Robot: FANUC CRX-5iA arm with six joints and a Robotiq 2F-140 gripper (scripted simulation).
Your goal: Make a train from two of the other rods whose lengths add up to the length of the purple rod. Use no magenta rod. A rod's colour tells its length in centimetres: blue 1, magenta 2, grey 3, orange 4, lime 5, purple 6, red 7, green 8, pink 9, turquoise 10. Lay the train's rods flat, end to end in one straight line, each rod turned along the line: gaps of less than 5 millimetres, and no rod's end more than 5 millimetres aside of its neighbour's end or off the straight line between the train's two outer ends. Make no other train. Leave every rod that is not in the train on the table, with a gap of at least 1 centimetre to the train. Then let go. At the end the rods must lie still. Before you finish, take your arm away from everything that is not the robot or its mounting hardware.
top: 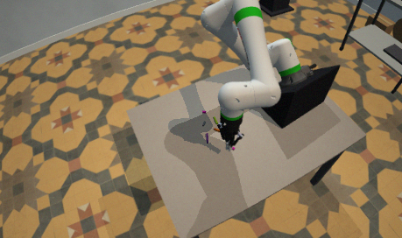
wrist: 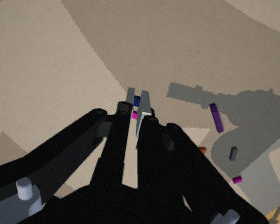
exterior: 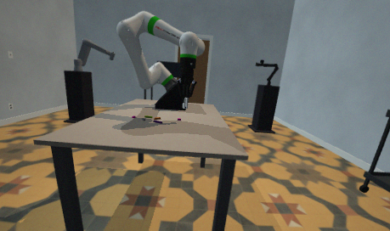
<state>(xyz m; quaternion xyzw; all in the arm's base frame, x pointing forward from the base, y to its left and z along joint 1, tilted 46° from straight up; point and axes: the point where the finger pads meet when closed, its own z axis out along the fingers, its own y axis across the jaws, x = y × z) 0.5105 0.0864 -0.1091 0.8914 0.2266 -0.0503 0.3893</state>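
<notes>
Right now the lime rod is 6 cm behind my hand, 24 cm to the right of it and 12 cm below it. Also, from my hand: orange rod: 3 cm behind, 18 cm to the right, 12 cm below; then blue rod: 3 cm below; then purple rod: 4 cm ahead, 16 cm to the right, 12 cm below.
</notes>
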